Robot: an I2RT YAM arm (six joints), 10 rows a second.
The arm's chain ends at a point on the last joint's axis. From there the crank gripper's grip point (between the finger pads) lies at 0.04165 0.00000 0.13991 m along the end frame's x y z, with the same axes.
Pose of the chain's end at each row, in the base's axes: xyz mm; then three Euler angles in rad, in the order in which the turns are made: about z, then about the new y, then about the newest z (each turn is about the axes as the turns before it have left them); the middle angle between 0 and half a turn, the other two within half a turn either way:
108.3 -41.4 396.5 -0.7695 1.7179 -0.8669
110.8 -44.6 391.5 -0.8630 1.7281 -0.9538
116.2 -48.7 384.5 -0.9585 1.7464 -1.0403
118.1 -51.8 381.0 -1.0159 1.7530 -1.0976
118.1 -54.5 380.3 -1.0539 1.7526 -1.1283
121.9 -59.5 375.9 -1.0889 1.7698 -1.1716
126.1 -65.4 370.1 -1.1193 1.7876 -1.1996
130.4 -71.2 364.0 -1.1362 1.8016 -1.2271
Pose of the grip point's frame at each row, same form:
182.8 -157.8 349.3 -0.7695 1.7179 -0.8669
172.4 -168.8 345.8 -0.8630 1.7281 -0.9538
163.9 -179.1 339.3 -0.9585 1.7464 -1.0403
157.3 -185.4 337.0 -1.0159 1.7530 -1.0976
151.8 -189.9 337.5 -1.0539 1.7526 -1.1283
150.0 -196.0 332.4 -1.0889 1.7698 -1.1716
149.4 -202.4 325.3 -1.1193 1.7876 -1.1996
150.8 -208.3 318.3 -1.1362 1.8016 -1.2271

